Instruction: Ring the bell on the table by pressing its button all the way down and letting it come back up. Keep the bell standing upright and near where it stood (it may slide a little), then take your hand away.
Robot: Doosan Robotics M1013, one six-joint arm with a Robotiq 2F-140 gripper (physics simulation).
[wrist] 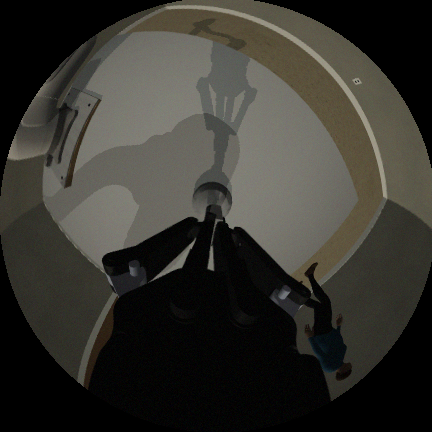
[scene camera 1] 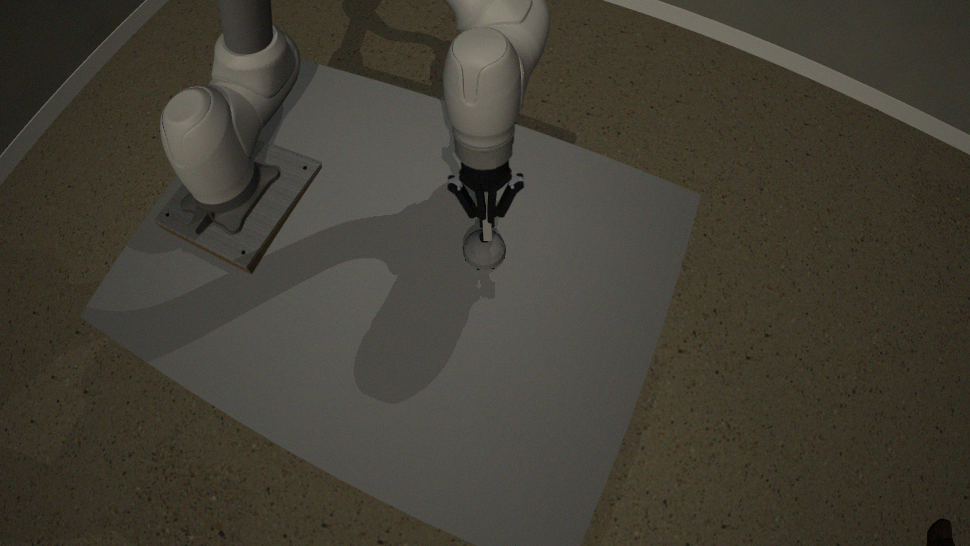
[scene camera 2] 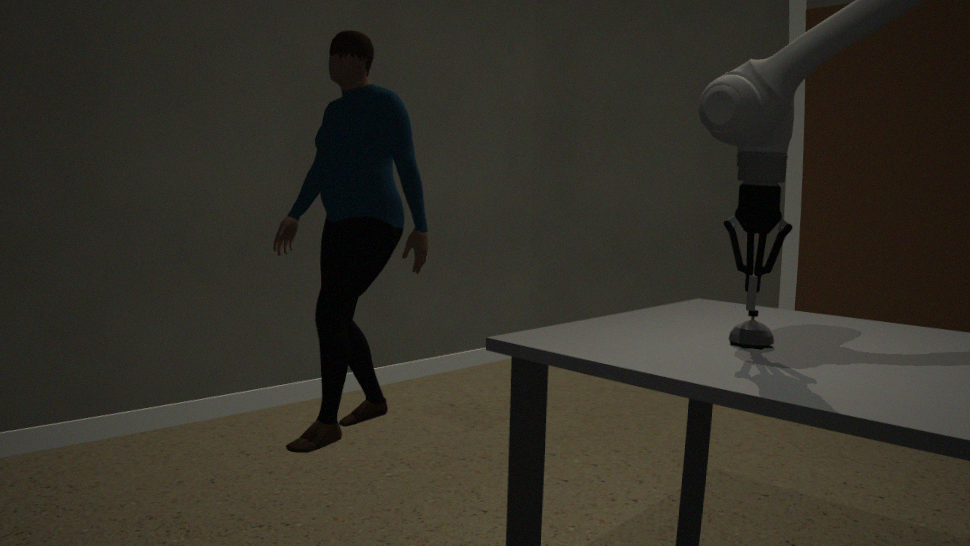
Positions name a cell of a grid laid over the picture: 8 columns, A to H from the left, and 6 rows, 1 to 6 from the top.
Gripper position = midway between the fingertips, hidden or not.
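Scene:
Bell: wrist view (D3), scene camera 1 (D3), scene camera 2 (G4). My gripper: wrist view (D3), scene camera 1 (E3), scene camera 2 (G4).

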